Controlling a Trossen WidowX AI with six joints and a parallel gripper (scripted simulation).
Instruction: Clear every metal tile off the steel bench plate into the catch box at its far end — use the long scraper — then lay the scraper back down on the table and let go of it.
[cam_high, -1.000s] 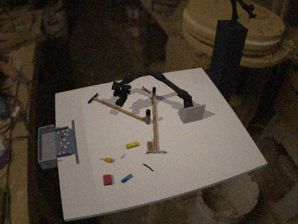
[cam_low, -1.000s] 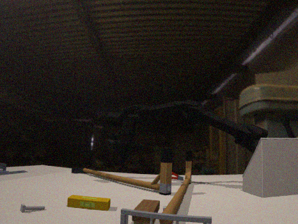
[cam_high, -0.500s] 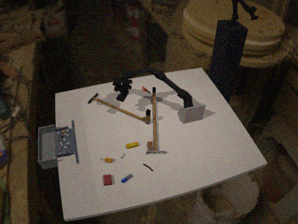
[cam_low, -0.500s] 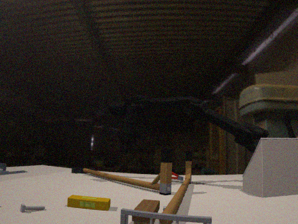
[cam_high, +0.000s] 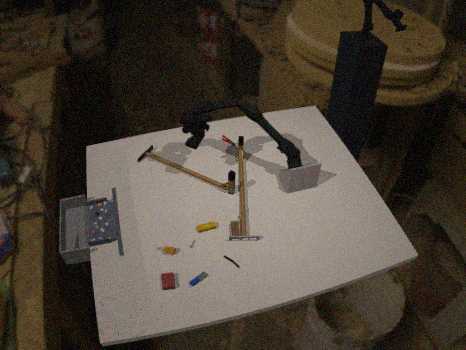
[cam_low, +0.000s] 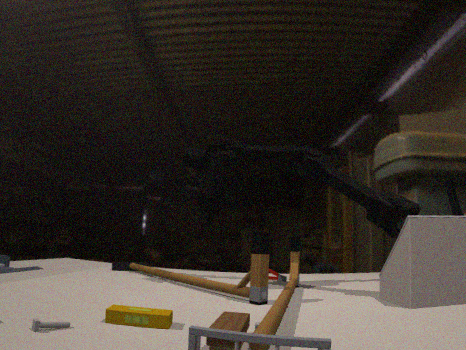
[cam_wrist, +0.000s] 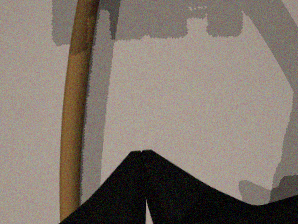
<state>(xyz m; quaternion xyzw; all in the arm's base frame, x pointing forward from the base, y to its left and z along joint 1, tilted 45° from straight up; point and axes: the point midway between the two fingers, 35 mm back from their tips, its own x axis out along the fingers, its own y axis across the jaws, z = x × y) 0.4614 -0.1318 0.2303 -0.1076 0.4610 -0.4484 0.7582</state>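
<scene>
Now: gripper tip 100 mm above the long scraper, 60 mm short of it and 20 mm to the right of it. From my gripper tip the other things lie so: yellow block: 430 mm to the left, 150 mm below, 50 mm ahead; long wooden scraper: 250 mm to the left, 180 mm behind, 100 mm below; red-handled tool: 230 mm behind, 150 mm to the right, 150 mm below.
</scene>
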